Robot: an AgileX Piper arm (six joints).
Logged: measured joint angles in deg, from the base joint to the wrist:
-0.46 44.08 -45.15 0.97 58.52 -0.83
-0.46 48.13 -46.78 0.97 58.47 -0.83
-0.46 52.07 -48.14 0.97 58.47 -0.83
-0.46 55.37 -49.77 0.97 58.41 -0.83
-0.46 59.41 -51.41 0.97 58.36 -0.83
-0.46 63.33 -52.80 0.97 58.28 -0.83
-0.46 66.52 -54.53 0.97 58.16 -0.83
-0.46 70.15 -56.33 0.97 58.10 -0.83
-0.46 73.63 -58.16 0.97 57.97 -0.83
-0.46 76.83 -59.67 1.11 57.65 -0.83
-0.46 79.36 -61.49 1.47 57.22 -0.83
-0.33 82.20 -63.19 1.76 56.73 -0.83
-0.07 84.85 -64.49 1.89 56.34 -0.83
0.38 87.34 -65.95 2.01 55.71 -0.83
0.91 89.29 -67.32 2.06 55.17 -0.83
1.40 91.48 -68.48 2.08 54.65 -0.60
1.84 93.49 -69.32 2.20 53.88 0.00
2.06 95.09 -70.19 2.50 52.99 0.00
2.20 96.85 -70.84 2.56 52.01 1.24
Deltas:
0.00 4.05 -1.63 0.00 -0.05 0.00
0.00 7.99 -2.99 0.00 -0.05 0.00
0.00 11.29 -4.62 0.00 -0.11 0.00
0.00 15.33 -6.26 0.00 -0.16 0.00
0.00 19.25 -7.65 0.00 -0.24 0.00
0.00 22.44 -9.38 0.00 -0.36 0.00
0.00 26.07 -11.18 0.00 -0.42 0.00
0.00 29.55 -13.01 0.00 -0.55 0.00
0.00 32.75 -14.52 0.14 -0.87 0.00
0.00 35.28 -16.34 0.50 -1.30 0.00
0.13 38.12 -18.04 0.79 -1.79 0.00
0.39 40.77 -19.34 0.92 -2.18 0.00
0.84 43.26 -20.80 1.04 -2.81 0.00
1.37 45.21 -22.17 1.09 -3.35 0.00
1.86 47.40 -23.33 1.11 -3.87 0.23
2.30 49.41 -24.17 1.23 -4.64 0.83
2.52 51.01 -25.04 1.53 -5.53 0.83
2.66 52.77 -25.69 1.59 -6.51 2.07

